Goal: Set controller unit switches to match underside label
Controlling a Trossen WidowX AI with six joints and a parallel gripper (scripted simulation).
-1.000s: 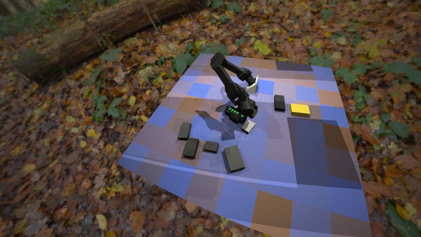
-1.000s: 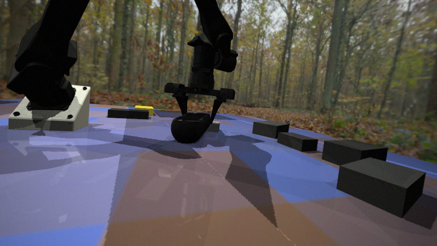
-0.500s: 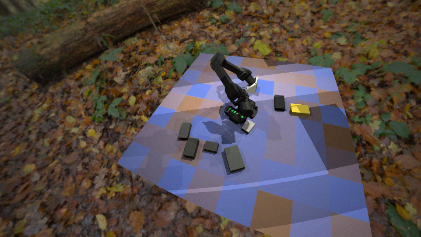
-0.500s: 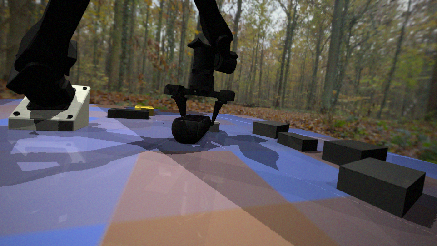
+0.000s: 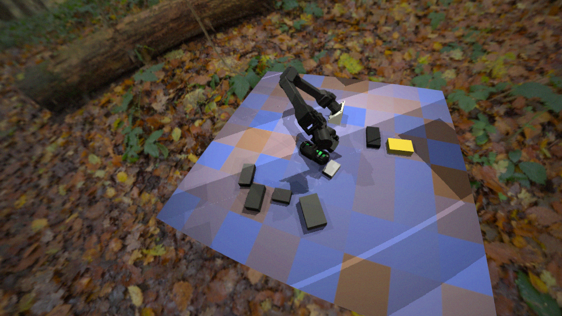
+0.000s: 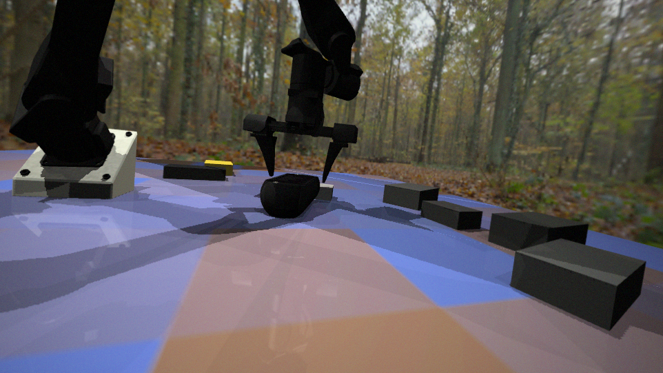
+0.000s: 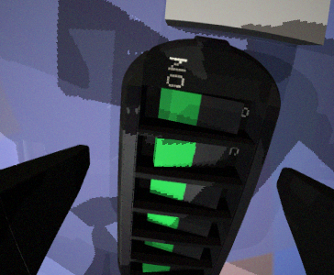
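My gripper tip is now 70 mm to the right of the white block, 50 mm short of it and 30 mm above it. From my gripper tip the other things lie so: dark block 250 mm to the left, 190 mm behind, 30 mm below; then yellow block 380 mm to the left, 150 mm behind, 30 mm below.
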